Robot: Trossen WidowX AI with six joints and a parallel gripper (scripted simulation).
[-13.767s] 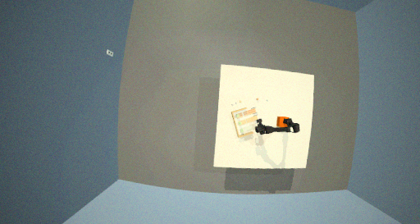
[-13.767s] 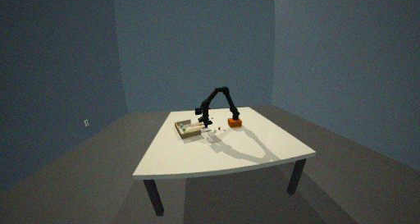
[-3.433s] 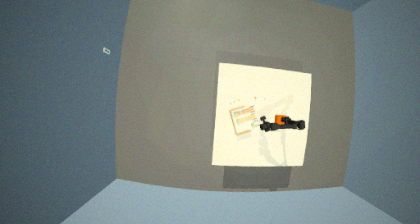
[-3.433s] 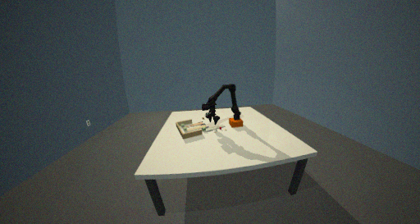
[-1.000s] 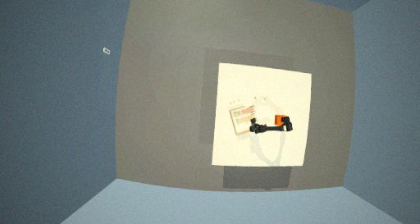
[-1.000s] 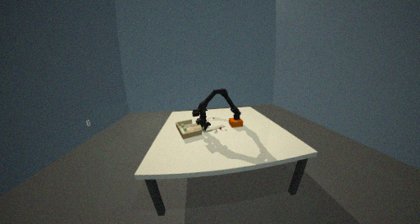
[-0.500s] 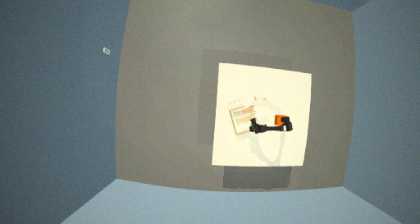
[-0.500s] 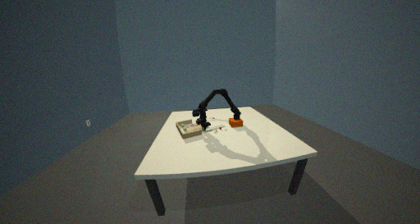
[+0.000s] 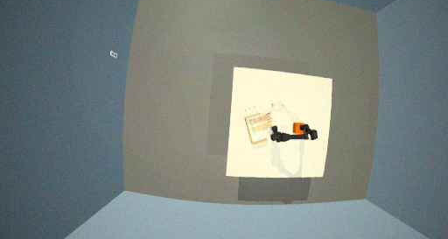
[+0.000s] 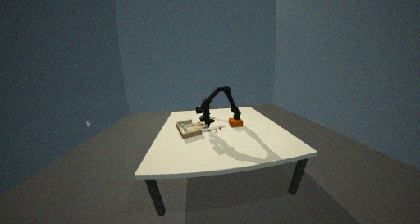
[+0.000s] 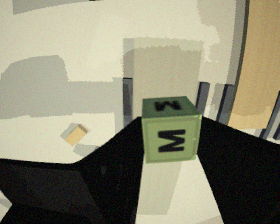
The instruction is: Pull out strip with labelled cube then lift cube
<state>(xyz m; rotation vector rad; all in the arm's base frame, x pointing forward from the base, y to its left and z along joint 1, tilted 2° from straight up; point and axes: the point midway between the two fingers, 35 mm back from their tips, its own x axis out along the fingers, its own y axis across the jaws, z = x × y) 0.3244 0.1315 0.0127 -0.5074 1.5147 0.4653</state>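
My gripper tip is 6 cm past the strip, 4 cm to the left of it and 4 cm above it. Also, from my gripper tip: red cube (13 cm behind, 3 cm below, 1 cm to the right).
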